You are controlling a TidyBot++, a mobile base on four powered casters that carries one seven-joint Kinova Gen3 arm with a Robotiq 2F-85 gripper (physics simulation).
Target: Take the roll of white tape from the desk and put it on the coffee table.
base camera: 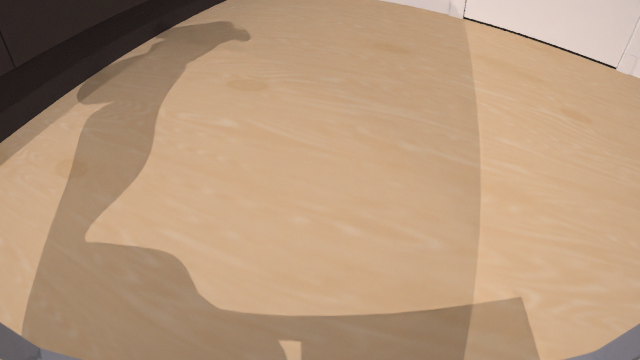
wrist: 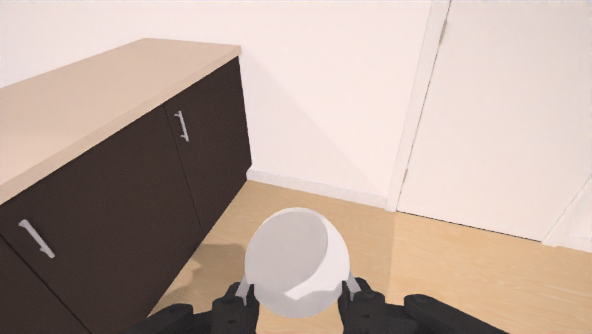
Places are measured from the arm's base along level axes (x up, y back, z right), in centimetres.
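Pixels of known places: gripper, between the fingertips: [wrist: 298, 288].
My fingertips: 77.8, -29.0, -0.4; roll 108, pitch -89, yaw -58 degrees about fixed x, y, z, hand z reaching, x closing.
Behind a point stands the place of what it marks, as x, y, z.
The roll of white tape [wrist: 292, 255] @[81.1, -28.8, -0.6] shows as a round white disc at the lower middle of the wrist view. My gripper [wrist: 298, 288] @[77.8, -29.0, -0.4] is shut on it, with one black finger at each side of the roll, and holds it up above the floor. The gripper and the roll do not show in the base camera view. The desk and the coffee table do not show in either view.
A dark cabinet [wrist: 115, 200] @[26.0, -92.6, -59.6] [base camera: 45, 45] @[-23.1, -75.4, -65.7] with a pale wooden top and metal handles stands at the left. A white wall [wrist: 320, 90] @[31.3, -167.2, 13.7] and a closed white door [wrist: 505, 120] @[28.3, -136.9, 93.5] [base camera: 555, 25] @[-30.0, -134.9, 99.2] are ahead and to the right. Arm-shaped shadows fall on the wooden floor [base camera: 325, 175] @[-39.6, -48.4, 0.9].
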